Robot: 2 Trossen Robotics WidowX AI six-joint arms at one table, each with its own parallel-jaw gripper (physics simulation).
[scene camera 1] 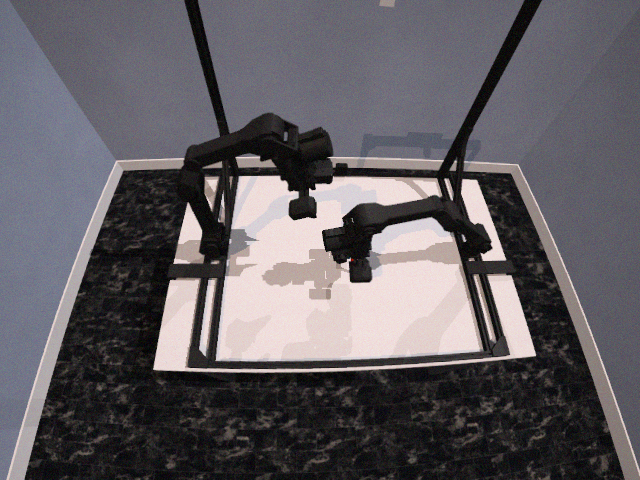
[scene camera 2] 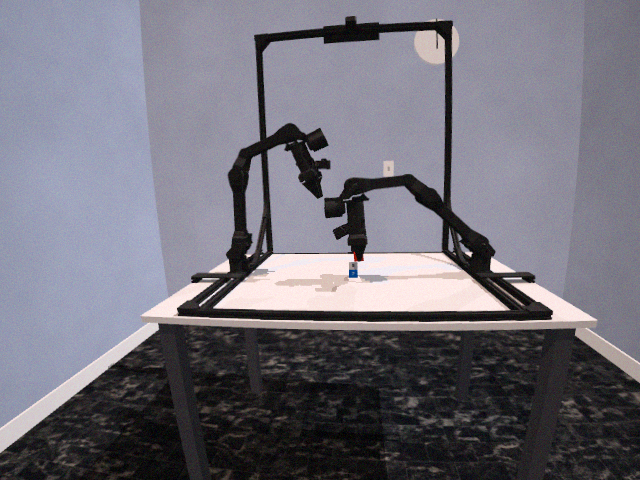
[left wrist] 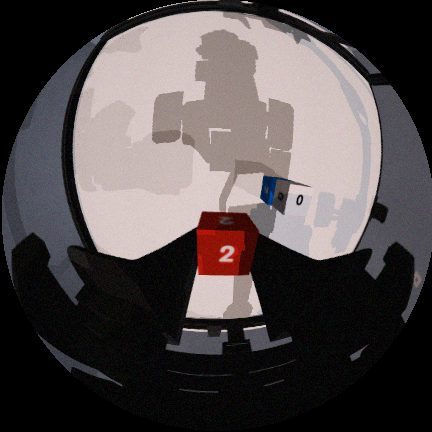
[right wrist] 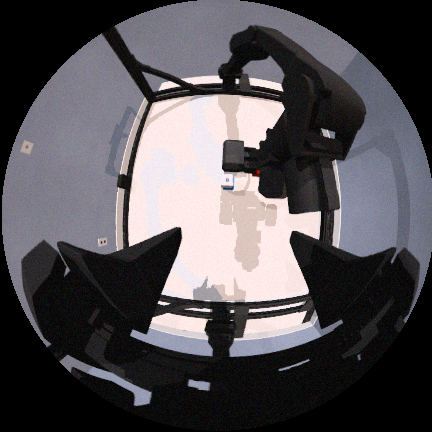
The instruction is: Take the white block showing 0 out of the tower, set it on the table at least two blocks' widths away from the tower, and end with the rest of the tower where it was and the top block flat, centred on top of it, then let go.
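Frame: origin at the left arm's base, x ahead, y left, z up, level; metres.
Seen in the pictures: left gripper, fingertip midpoint: (scene camera 1: 356, 263) (scene camera 2: 359, 260) (left wrist: 222, 232) (right wrist: 257, 170); right gripper, fingertip midpoint: (scene camera 1: 314, 203) (scene camera 2: 320, 197) (right wrist: 237, 234); left arm's base, origin of the base link: (scene camera 1: 470, 250) (scene camera 2: 480, 270) (left wrist: 234, 325) (right wrist: 228, 86); right arm's base, origin of the base link: (scene camera 1: 215, 251) (scene camera 2: 238, 271) (right wrist: 220, 312).
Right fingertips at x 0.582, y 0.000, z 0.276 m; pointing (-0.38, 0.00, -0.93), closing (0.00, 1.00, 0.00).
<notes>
Offsets run from my right fingertips to a thing's middle. "*": to the spot under its first point. Level surfaces: height alone.
The white block showing 0 @(0.114 m back, 0.003 m right, 0.252 m down) (scene camera 2: 353, 265) (left wrist: 299, 200) (right wrist: 227, 180) sits on top of the blue block @(0.114 m back, 0.003 m left, 0.281 m down) (scene camera 2: 353, 273) (left wrist: 268, 190) (right wrist: 229, 188), which stands at mid-table. My left gripper (scene camera 2: 358, 255) (left wrist: 222, 232) is shut on the red block showing 2 @(0.134 m back, 0.076 m left, 0.199 m down) (scene camera 2: 355, 257) (left wrist: 225, 252) (right wrist: 256, 173). It holds the red block in the air, above and to one side of the white block. In scene camera 1 my left gripper (scene camera 1: 360, 271) hides the stacked blocks. My right gripper (scene camera 1: 302, 207) (scene camera 2: 320, 196) (right wrist: 237, 234) is open and empty, high above the table.
The white table @(0.295 m down) (scene camera 1: 268, 325) (scene camera 2: 361, 302) carries a black frame @(* 0.064 m back, 0.369 m left, 0.281 m down) (scene camera 1: 336, 363) (scene camera 2: 361, 314) around its work area. The right arm reaches over the back of the table, left of the left arm in scene camera 1. Several arm shadows fall on the table top.
</notes>
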